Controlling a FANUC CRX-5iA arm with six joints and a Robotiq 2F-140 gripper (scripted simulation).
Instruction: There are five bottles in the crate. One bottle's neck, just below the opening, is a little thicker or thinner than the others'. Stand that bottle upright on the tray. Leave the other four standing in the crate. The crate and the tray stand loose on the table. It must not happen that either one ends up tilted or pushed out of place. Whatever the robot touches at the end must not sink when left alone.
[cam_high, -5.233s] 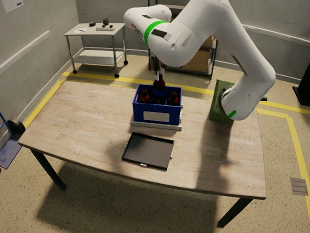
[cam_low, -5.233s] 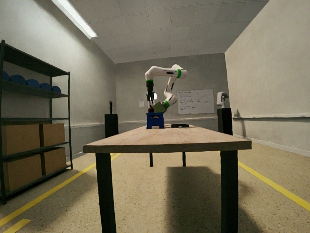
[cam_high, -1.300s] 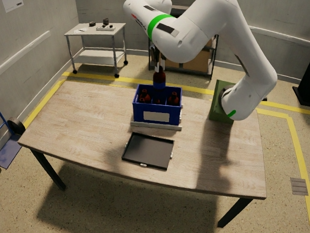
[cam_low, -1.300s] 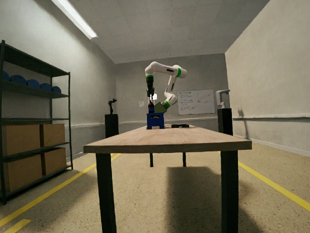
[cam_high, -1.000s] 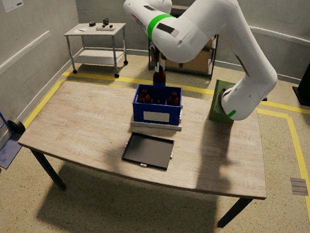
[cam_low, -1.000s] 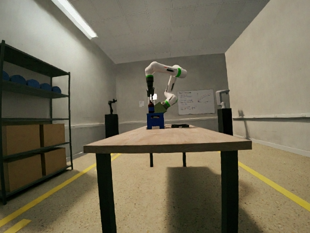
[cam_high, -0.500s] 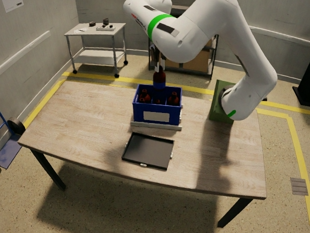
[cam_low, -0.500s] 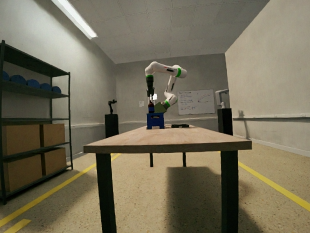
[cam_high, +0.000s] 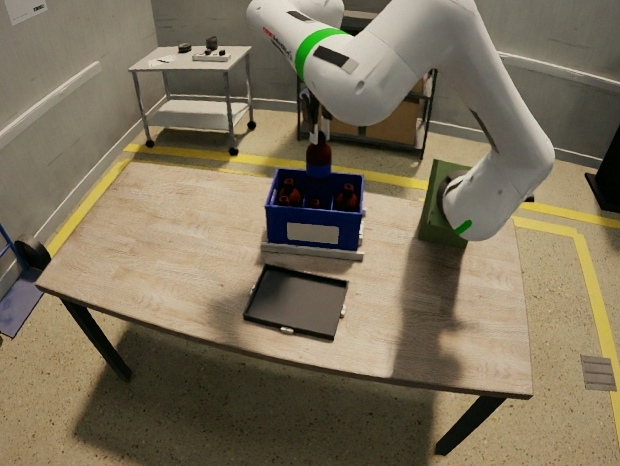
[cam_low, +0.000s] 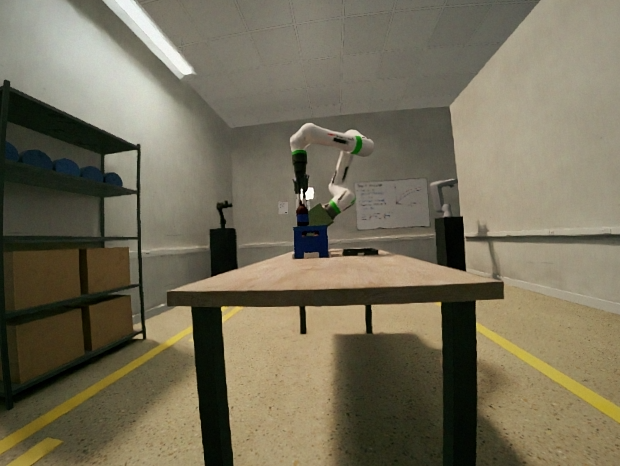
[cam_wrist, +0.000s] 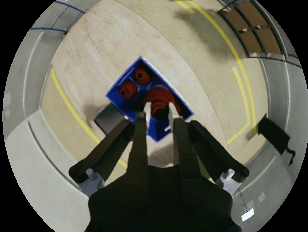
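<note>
The bottle lies 90 mm below my hand. Also, from my hand: dark tray: 330 mm to the left, 340 mm below; then blue crate: 40 mm to the left, 270 mm below.
</note>
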